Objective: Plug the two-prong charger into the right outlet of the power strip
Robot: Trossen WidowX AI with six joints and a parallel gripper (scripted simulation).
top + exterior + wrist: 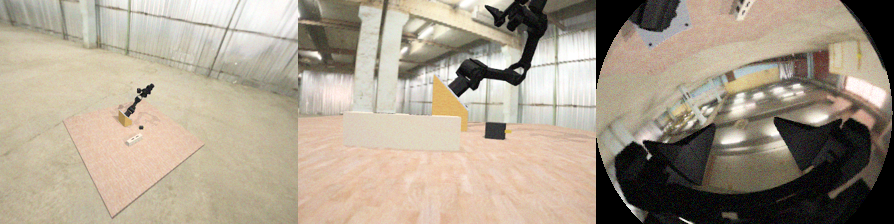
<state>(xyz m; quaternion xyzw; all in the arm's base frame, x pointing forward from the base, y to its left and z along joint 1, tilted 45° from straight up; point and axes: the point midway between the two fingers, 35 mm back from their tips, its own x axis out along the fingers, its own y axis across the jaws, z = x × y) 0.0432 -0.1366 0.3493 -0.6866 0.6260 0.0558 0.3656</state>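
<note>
Right now the charger is 45 cm below my gripper tip, 13 cm ahead of it and 1 cm to the right of it.
</note>
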